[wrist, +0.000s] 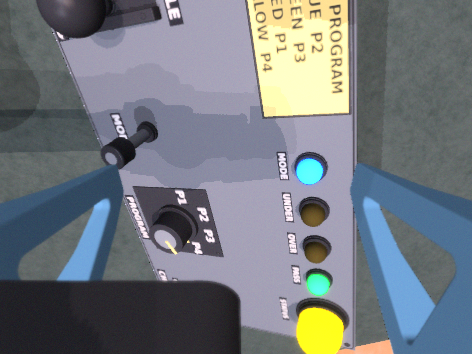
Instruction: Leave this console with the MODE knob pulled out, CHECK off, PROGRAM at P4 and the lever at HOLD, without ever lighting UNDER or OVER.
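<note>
The grey console (225, 150) fills the middle of the wrist view. The MODE knob (119, 152) stands out from the panel on a visible shaft at the left. The PROGRAM knob (172, 230) sits below it, its yellow line towards P4. The MODE lamp (309, 170) is lit blue. The UNDER lamp (313, 214) and the OVER lamp (316, 251) are dark. The PASS lamp (318, 284) is green and the STATUS lamp (320, 330) yellow. The lever's black ball (75, 12) shows at the top left; its position cannot be told. The CHECK switch is hidden. My gripper (236, 177) is open and empty above the console.
A yellow PROGRAM note (305, 92) lies on the console's upper right, listing colours with P numbers. A dark green mottled surface (420, 100) surrounds the console. A black block (115, 320) covers the lower left of the view. An orange edge (375, 347) shows at the bottom right.
</note>
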